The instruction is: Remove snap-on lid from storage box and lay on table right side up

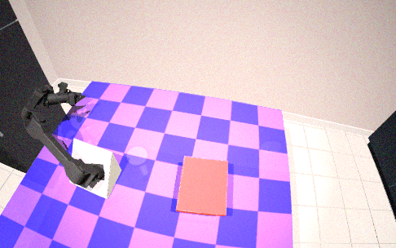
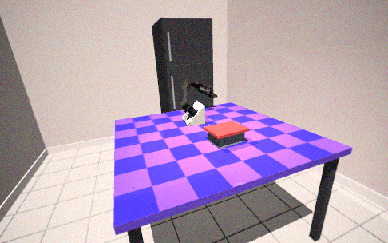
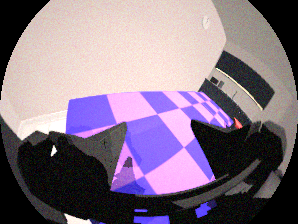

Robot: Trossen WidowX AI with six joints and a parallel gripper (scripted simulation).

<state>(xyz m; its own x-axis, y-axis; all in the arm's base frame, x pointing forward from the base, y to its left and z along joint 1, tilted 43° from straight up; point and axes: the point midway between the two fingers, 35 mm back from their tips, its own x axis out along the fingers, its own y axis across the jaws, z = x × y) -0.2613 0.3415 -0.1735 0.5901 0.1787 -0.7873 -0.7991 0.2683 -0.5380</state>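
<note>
My gripper tip is 690 mm short of the red lid, 380 mm to the left of it and 50 mm above it. Also, from my gripper tip: storage box 690 mm ahead, 380 mm to the right, 90 mm below.
</note>
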